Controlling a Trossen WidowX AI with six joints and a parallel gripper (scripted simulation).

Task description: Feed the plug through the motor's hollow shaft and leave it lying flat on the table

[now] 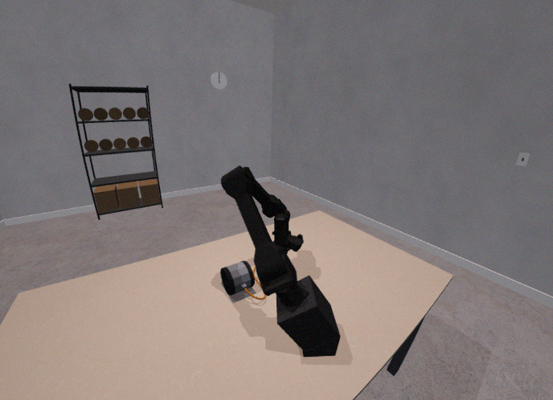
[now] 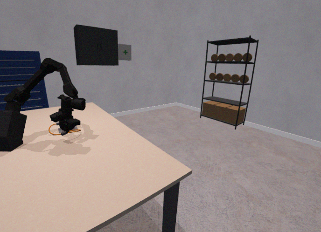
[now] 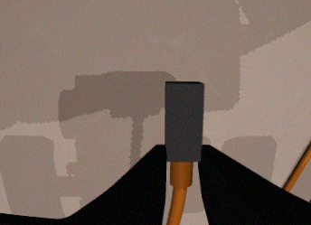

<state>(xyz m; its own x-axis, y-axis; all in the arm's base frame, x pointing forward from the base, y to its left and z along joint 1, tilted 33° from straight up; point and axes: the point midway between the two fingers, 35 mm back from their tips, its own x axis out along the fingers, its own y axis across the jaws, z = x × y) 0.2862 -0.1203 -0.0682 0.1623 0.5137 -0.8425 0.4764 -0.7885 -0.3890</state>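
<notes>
The dark grey plug is 20 mm behind my hand and 40 mm below it.
</notes>
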